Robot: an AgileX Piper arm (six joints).
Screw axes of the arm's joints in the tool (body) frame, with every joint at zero. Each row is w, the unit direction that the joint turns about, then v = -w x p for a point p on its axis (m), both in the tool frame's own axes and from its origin. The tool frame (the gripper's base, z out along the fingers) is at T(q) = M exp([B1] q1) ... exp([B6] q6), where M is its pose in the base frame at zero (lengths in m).
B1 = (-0.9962, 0, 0.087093, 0, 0.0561, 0)
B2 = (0, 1, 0, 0.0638, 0, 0.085)
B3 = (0, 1, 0, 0.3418, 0, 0.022)
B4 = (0, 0, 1, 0, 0, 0)
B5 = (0, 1, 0, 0.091, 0, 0)
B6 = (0, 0, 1, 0, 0, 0)
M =
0.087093 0 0.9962 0.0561
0 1 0 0
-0.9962 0 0.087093 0.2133
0 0 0 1
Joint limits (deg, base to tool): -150..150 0..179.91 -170..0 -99.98..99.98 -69.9..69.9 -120..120
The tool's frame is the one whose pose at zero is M.
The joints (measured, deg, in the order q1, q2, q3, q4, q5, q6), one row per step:
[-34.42 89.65 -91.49 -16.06 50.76 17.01]
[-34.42 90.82 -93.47 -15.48 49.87 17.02]
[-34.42 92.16 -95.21 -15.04 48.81 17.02]
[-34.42 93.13 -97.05 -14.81 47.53 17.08]
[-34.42 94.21 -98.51 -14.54 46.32 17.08]
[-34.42 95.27 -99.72 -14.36 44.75 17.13]
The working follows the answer.
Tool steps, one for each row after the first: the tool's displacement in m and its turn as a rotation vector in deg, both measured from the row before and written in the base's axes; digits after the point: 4 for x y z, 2 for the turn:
[0.0062 -0.0031 0.0044 -0.49 -1.69 0.31]
[0.0068 -0.0037 0.0022 -0.48 -1.40 0.34]
[0.0053 -0.0029 0.0054 -1.01 -1.87 0.32]
[0.0056 -0.0031 0.0024 -0.70 -1.40 0.35]
[0.0058 -0.0032 0.0016 -0.82 -1.47 0.39]

Tool pose at each row, in the base's axes (x y z in m, rotation vector in deg; rounded; the steps above come from the unrounded poses):
[0.2764 -0.2130 0.3970 53.14 123.60 -28.21]
[0.2825 -0.2161 0.4014 52.63 121.98 -27.62]
[0.2894 -0.2198 0.4036 52.08 120.64 -27.16]
[0.2947 -0.2227 0.4090 51.26 118.65 -26.99]
[0.3003 -0.2258 0.4114 50.57 117.22 -26.75]
[0.3061 -0.2290 0.4130 49.77 115.69 -26.57]

